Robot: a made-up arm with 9 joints.
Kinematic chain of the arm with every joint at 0, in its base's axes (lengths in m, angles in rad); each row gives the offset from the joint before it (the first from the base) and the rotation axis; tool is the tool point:
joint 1: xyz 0 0 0.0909 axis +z
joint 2: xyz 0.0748 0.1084 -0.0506 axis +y
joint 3: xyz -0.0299 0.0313 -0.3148 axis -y
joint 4: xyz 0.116 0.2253 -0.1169 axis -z
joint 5: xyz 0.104 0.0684 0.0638 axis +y
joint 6: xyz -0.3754 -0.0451 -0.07 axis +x
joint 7: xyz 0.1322 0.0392 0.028 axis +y
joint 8: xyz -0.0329 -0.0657 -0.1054 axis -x
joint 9: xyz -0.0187 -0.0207 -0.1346 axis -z
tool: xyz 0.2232 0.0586 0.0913
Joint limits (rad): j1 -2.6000..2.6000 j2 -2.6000..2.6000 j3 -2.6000..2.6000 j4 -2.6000..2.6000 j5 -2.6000..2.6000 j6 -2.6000..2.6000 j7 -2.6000..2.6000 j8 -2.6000..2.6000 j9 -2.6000..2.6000
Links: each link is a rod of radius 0.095 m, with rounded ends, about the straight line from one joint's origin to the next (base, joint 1, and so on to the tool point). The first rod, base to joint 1, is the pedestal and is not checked.
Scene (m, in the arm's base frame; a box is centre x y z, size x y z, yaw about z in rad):
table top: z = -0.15
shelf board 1: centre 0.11 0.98 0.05 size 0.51 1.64 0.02 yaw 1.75
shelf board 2: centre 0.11 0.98 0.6 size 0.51 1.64 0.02 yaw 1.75
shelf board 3: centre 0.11 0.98 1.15 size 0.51 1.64 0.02 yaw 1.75
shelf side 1: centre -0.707 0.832 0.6 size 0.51 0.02 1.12 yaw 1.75
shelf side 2: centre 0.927 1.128 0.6 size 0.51 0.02 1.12 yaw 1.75
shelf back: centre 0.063 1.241 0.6 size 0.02 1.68 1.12 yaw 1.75
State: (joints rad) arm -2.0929 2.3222 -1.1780 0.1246 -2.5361 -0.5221 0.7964 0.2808 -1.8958
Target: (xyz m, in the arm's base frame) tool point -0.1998 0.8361 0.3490
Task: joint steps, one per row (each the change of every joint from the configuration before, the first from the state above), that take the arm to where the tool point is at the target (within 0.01 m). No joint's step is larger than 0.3 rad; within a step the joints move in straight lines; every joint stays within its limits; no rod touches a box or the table.
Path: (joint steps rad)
1: -0.0769 -0.1304 0.0853 0.2045 0.0571 -0.0059 -0.2102 0.1591 0.1625
2: -0.0768 -0.1303 0.0854 0.2044 0.0572 -0.0060 -0.2102 0.1591 0.1625
3: 0.1790 0.0974 0.0046 0.2087 -0.0594 -0.1110 -0.0547 -0.0174 0.0221
4: 0.1791 0.0973 0.0046 0.2087 -0.0594 -0.1111 -0.0546 -0.0174 0.0222
5: 0.1791 0.0974 0.0046 0.2088 -0.0594 -0.1110 -0.0547 -0.0174 0.0221
6: 0.2120 -0.1308 -0.0075 -0.2538 0.0000 0.1133 0.1938 -0.0507 -0.1689
7: 0.2120 -0.1309 -0.0075 -0.2538 0.0000 0.1134 0.1939 -0.0507 -0.1690

